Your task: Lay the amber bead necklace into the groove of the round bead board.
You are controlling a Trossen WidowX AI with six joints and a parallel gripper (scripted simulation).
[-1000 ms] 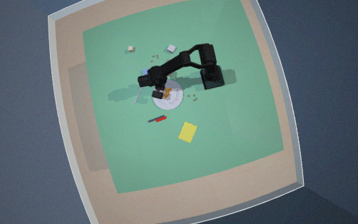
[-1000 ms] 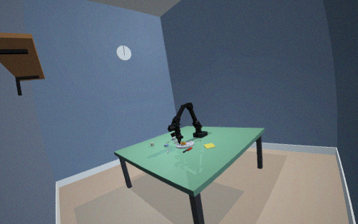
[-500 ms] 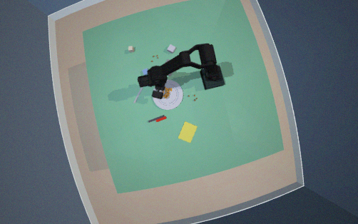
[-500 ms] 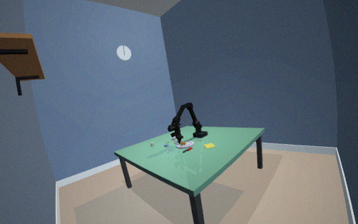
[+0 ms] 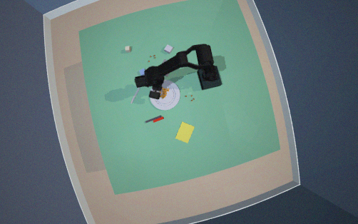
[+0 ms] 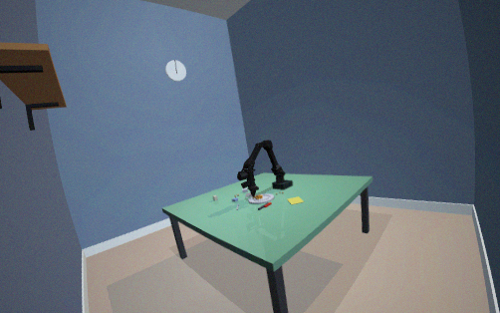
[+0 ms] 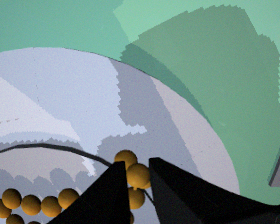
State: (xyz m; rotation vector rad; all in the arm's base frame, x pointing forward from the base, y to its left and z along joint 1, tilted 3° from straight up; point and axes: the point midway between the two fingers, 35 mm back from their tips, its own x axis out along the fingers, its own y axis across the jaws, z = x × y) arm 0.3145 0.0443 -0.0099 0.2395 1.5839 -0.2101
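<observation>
Right now the round grey bead board is 3 cm behind my gripper tip, 6 cm to the left of it and 1 cm below it. Also, from my gripper tip: grey rod: 17 cm ahead, 5 cm to the left, 2 cm below; then blue block: 11 cm ahead, 11 cm to the right, 1 cm below; then grey plate: 5 cm behind, 13 cm to the right, 2 cm below.
</observation>
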